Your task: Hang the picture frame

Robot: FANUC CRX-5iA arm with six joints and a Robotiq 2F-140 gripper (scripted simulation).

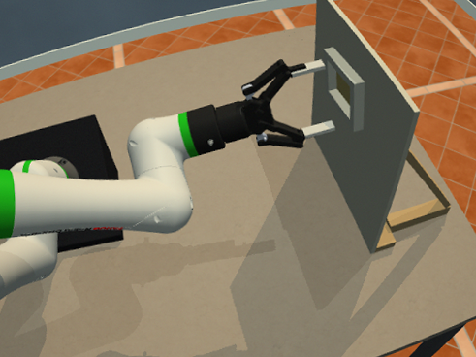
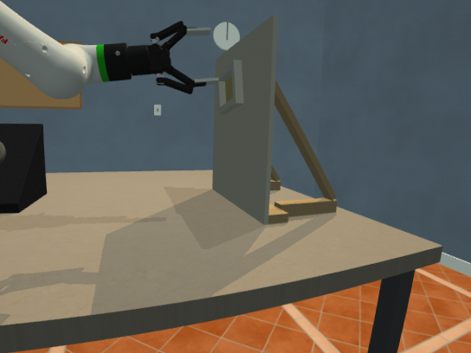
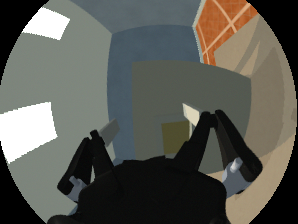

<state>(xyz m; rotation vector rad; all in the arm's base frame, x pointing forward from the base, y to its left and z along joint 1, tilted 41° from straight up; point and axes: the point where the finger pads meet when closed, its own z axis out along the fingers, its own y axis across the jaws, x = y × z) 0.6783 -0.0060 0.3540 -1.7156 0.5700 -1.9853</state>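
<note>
The pale grey picture frame is 10 cm ahead of my hand, 9 cm to the left of it and 7 cm below it. From my hand the other things lie so: grey wall board 18 cm below, 11 cm ahead, 7 cm to the left.
</note>
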